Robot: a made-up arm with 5 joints. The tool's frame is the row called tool.
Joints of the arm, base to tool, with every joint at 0 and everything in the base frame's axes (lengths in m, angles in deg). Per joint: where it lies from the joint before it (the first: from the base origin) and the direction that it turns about. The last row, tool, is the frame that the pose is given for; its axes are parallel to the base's.
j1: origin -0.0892 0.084 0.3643 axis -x
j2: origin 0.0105 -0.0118 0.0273 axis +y
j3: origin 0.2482 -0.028 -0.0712 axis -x
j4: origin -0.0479 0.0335 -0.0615 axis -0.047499 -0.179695 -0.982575
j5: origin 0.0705 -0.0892 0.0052 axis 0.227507 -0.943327 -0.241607
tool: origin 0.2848 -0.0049 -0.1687
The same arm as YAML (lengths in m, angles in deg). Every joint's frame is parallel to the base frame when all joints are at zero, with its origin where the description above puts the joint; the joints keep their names.
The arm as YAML. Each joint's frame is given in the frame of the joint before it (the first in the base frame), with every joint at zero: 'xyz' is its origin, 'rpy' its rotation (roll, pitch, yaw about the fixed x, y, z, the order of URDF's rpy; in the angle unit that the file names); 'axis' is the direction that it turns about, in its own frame. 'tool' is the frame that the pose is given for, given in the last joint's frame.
units:
  length: m
  angle: deg
joints:
  - name: j1
    type: revolute
    origin:
      xyz: [-0.0892, 0.084, 0.3643]
      rpy: [0.0, 0.0, 0.0]
    axis: [-1.0, 0.0, 0.0]
  - name: j2
    type: revolute
    origin:
      xyz: [0.0105, -0.0118, 0.0273]
      rpy: [0.0, 0.0, 0.0]
    axis: [0.0, 1.0, 0.0]
  - name: j3
    type: revolute
    origin:
      xyz: [0.2482, -0.028, -0.0712]
      rpy: [0.0, 0.0, 0.0]
    axis: [-1.0, 0.0, 0.0]
  - name: j4
    type: revolute
    origin:
      xyz: [-0.0479, 0.0335, -0.0615]
      rpy: [0.0, 0.0, 0.0]
    axis: [-0.047499, -0.179695, -0.982575]
  - name: j5
    type: revolute
    origin:
      xyz: [0.0705, -0.0892, 0.0052]
      rpy: [0.0, 0.0, 0.0]
    axis: [0.227507, -0.943327, -0.241607]
tool:
  origin:
    xyz: [0.2848, -0.0049, -0.1687]
    rpy: [0.0, 0.0, 0.0]

